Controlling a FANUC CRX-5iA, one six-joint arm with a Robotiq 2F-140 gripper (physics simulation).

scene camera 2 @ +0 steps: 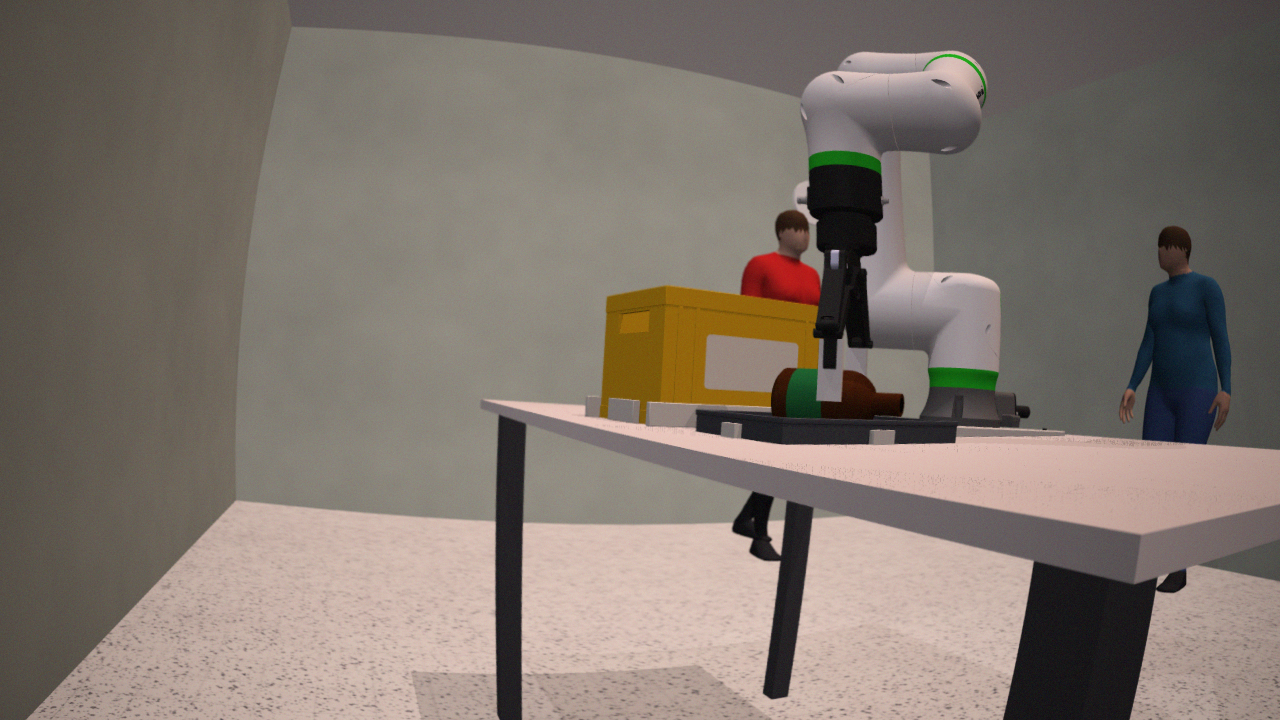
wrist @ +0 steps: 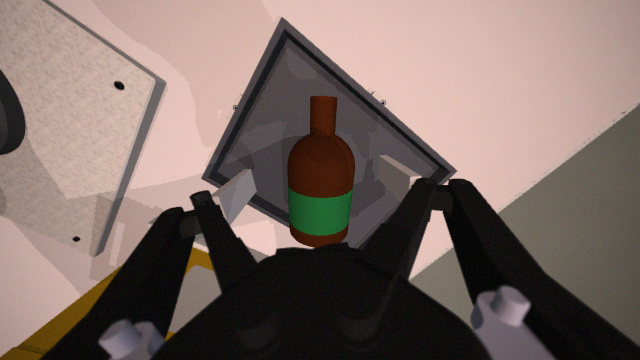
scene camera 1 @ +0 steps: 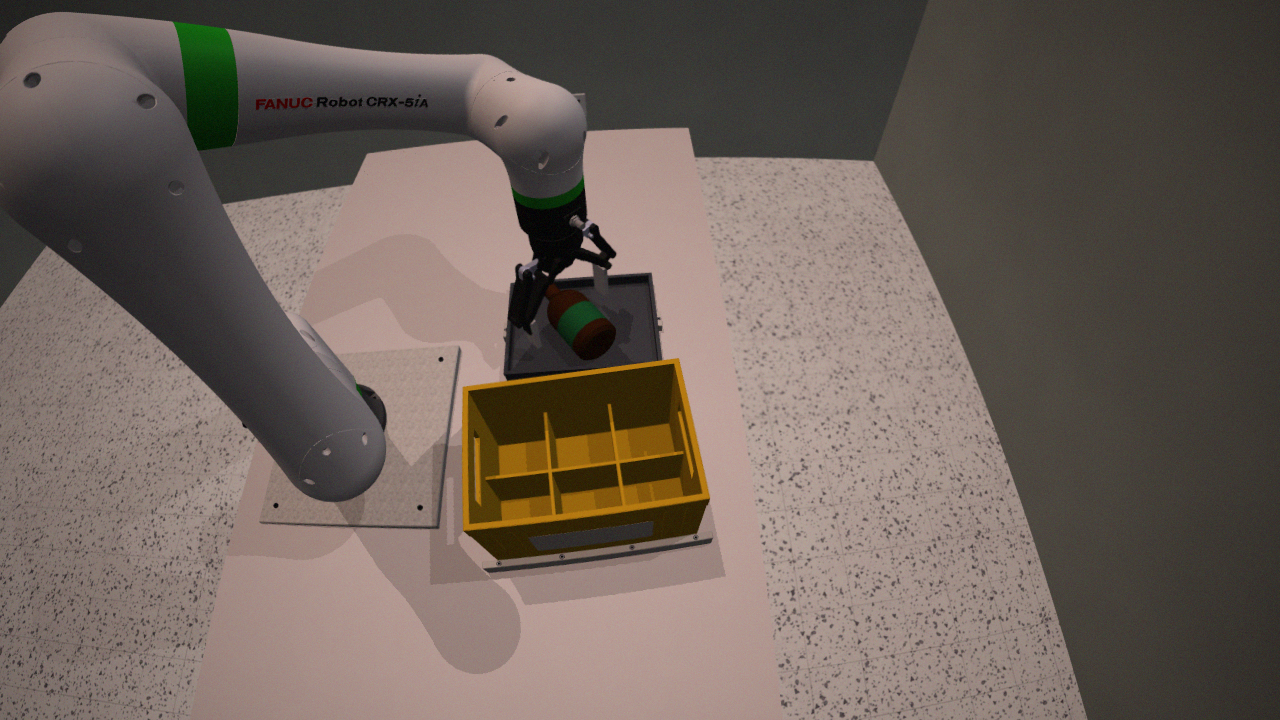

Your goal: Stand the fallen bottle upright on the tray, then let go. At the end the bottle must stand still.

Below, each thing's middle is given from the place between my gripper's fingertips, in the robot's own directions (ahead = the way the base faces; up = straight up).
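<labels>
The dark grey tray (scene camera 1: 630, 307) is 20 mm ahead of my hand here, and it's 30 mm below the hand and 10 mm to the left of it.
</labels>
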